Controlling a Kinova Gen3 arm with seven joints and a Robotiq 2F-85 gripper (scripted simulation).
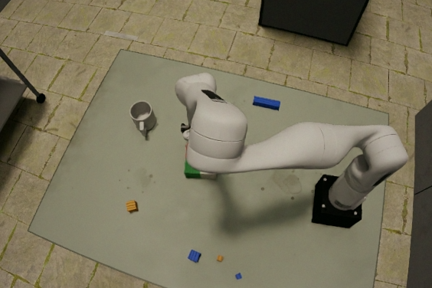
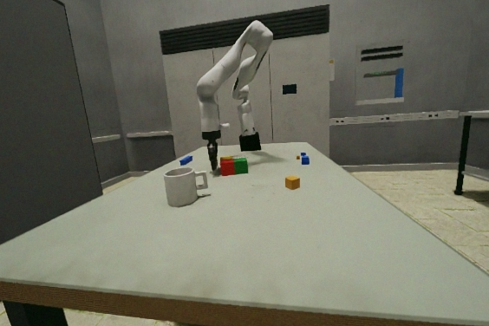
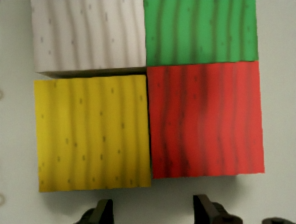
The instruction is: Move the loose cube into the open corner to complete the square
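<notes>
Now: hand 4 cm past the yellow cube, 4 cm to the right of it and 1 cm above it. Also, from my hand: green cube (2 cm behind, 11 cm to the left, 1 cm below); then white cube (6 cm behind, 9 cm to the left, 1 cm below); then red cube (6 cm to the left, 1 cm below).
</notes>
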